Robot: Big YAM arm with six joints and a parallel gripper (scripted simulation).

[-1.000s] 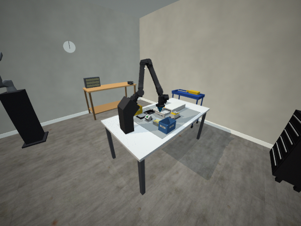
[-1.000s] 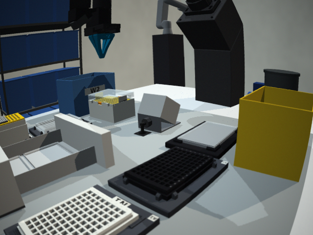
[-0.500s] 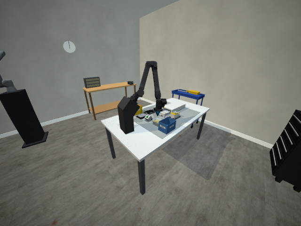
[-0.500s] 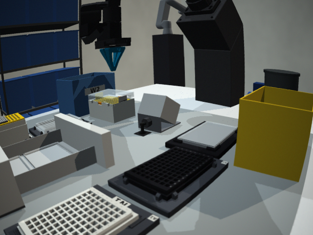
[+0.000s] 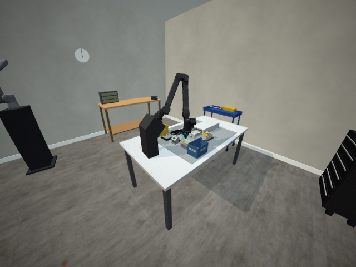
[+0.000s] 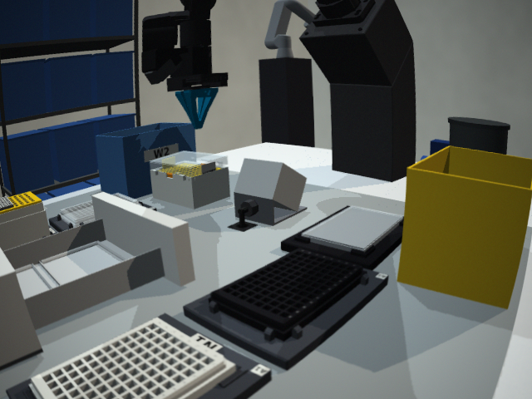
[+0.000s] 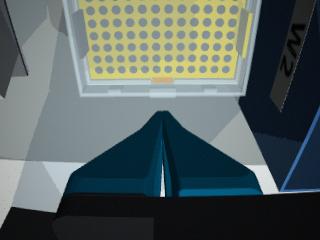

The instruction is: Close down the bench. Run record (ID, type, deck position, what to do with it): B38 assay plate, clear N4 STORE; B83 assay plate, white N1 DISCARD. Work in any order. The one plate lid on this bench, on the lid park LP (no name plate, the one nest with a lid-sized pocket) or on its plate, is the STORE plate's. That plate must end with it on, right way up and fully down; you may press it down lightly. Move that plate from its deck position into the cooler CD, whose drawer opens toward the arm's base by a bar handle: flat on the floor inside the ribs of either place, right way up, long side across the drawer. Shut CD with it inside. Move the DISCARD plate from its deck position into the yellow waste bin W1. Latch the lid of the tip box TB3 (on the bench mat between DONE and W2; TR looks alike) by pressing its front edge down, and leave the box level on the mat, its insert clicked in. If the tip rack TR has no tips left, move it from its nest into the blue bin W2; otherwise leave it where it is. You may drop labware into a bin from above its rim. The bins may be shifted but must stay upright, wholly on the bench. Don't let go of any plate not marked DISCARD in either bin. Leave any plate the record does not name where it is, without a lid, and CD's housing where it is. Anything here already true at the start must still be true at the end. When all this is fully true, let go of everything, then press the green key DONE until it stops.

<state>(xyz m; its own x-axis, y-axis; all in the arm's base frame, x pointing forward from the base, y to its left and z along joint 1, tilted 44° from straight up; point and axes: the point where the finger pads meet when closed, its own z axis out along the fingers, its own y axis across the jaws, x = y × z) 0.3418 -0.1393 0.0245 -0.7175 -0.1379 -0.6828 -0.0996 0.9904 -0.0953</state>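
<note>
The tip box lid is 7 cm below my hand and 3 cm ahead of it. From my hand the other things lie so: blue bin W2: 15 cm to the right, 9 cm below, 4 cm ahead; then grey done key housing: 18 cm to the left, 7 cm below, 1 cm behind; then tip box TB3: 8 cm below, 3 cm ahead.
</note>
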